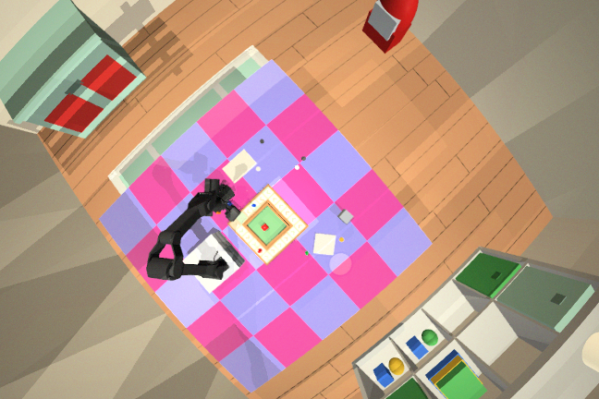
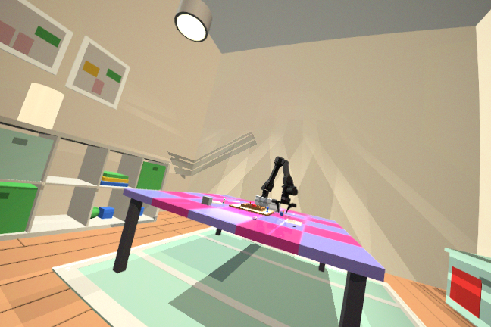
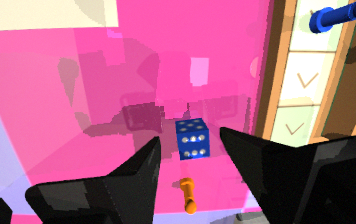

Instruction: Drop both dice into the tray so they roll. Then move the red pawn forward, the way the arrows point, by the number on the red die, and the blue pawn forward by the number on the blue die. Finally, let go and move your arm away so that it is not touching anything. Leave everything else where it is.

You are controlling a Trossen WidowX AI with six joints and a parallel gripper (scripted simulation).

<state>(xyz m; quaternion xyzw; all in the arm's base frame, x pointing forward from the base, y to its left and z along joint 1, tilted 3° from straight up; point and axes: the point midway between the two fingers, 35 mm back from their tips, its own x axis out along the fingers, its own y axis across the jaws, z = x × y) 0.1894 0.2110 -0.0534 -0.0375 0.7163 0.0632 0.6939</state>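
Right now my gripper tip is 280 mm to the left of the red pawn, 30 mm past it and 20 mm below it. Round my gripper tip: blue pawn (90 mm to the right, 90 mm ahead, 20 mm above); cream card (160 mm ahead, 110 mm to the left, 10 mm below); green peg (440 mm to the right, 130 mm ahead).
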